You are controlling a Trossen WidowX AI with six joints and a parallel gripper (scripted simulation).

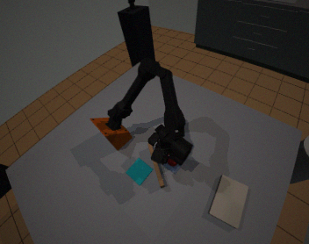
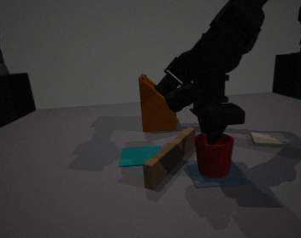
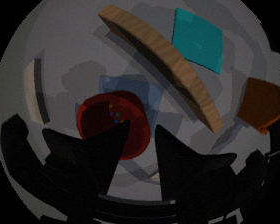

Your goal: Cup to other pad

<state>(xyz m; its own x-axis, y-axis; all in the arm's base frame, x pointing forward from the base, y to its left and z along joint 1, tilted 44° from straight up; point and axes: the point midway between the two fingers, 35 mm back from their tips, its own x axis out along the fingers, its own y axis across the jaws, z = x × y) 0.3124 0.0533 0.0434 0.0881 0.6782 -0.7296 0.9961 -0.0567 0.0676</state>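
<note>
The red cup lies 3 cm ahead of my gripper tip and 1 cm below it. The rest, counted from my gripper tip: small pale tile (19 cm to the left, 10 cm behind, 4 cm below); then wooden bar (7 cm to the right, 3 cm below, 2 cm behind); then teal pad (15 cm to the right, 7 cm behind, 6 cm below).
</note>
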